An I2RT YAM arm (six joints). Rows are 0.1 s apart.
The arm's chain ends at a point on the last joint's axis. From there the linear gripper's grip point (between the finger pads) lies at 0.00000 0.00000 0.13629 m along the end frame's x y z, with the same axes.
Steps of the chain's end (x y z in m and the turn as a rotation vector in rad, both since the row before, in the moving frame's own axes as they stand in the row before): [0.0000 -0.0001 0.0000 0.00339 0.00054 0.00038]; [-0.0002 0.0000 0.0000 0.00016 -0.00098 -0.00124]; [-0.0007 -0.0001 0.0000 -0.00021 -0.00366 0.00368]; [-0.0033 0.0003 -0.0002 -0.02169 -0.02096 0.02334]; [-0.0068 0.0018 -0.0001 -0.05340 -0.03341 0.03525]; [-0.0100 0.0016 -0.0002 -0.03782 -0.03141 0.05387]
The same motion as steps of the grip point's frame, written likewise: [0.0001 -0.0006 0.0000 0.00339 0.00054 0.00038]; [-0.0003 0.0000 0.0000 0.00016 -0.00098 -0.00124]; [-0.0012 -0.0001 0.0000 -0.00021 -0.00366 0.00368]; [-0.0062 0.0032 -0.0003 -0.02169 -0.02096 0.02334]; [-0.0115 0.0090 -0.0004 -0.05340 -0.03341 0.03525]; [-0.0144 0.0066 -0.0004 -0.03782 -0.03141 0.05387]
